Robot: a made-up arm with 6 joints.
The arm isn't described. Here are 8 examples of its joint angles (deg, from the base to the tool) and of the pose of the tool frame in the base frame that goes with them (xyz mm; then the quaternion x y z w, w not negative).
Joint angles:
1: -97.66 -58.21 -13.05 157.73 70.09 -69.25
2: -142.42 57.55 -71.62 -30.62 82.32 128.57
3: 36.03 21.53 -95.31 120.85 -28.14 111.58
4: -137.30 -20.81 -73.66 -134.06 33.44 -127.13
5: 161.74 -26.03 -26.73 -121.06 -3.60 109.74
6: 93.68 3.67 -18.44 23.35 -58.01 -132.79
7: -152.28 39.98 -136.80 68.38 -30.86 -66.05
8: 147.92 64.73 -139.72 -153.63 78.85 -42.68
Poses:
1: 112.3 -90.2 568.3 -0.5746 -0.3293 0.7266 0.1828
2: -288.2 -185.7 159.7 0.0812 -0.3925 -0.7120 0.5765
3: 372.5 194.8 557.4 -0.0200 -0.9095 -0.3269 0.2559
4: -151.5 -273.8 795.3 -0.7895 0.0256 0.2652 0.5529
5: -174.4 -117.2 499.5 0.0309 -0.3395 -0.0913 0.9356
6: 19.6 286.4 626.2 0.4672 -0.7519 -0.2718 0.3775
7: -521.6 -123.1 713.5 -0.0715 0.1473 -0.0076 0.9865
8: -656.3 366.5 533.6 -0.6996 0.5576 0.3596 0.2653
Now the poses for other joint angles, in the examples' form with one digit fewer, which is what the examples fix.
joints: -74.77 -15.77 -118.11 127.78 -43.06 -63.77
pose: -12 -169 824 -0.567 -0.314 0.499 0.575
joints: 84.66 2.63 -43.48 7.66 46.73 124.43
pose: -22 343 447 0.674 -0.228 0.628 0.315
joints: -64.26 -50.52 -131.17 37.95 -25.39 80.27
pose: -236 374 938 0.705 0.179 -0.520 0.448
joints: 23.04 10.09 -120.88 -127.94 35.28 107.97
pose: 390 280 900 -0.326 0.050 0.938 0.108
